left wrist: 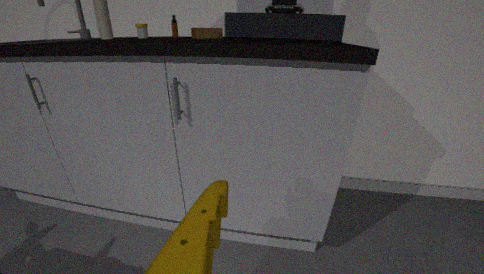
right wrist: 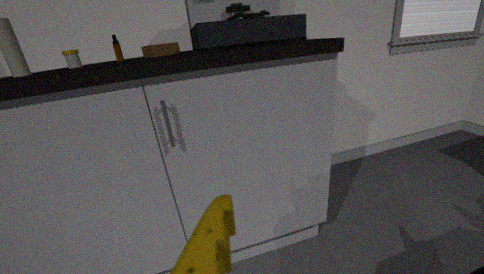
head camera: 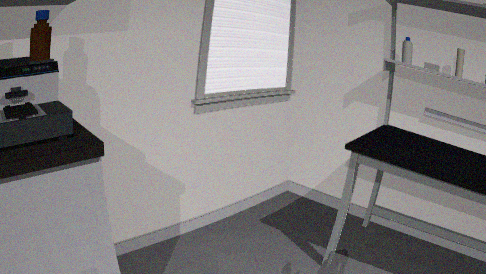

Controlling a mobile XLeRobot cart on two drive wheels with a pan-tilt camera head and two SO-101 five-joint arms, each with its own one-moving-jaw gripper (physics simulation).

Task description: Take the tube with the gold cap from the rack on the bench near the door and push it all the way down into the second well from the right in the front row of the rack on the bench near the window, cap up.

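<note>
No tube with a gold cap and no rack shows in any of the three views. A black-topped bench (head camera: 425,155) stands at the right of the head view, to the right of the window; its right part is cut off by the frame edge. My left gripper (left wrist: 218,200) shows one yellow notched jaw in the left wrist view, with the moving jaw swung out of the picture, so it is fully open. My right gripper (right wrist: 224,215) likewise shows one yellow notched jaw and is fully open. Both are in front of the white cabinet, with nothing held.
A white cabinet (head camera: 55,220) (left wrist: 270,150) (right wrist: 260,150) with a dark counter stands at the left in the head view. On it are a dark grey instrument (head camera: 37,125) (left wrist: 285,27) (right wrist: 250,32) and a brown bottle (head camera: 41,42). A window (head camera: 250,45) is on the wall.
</note>
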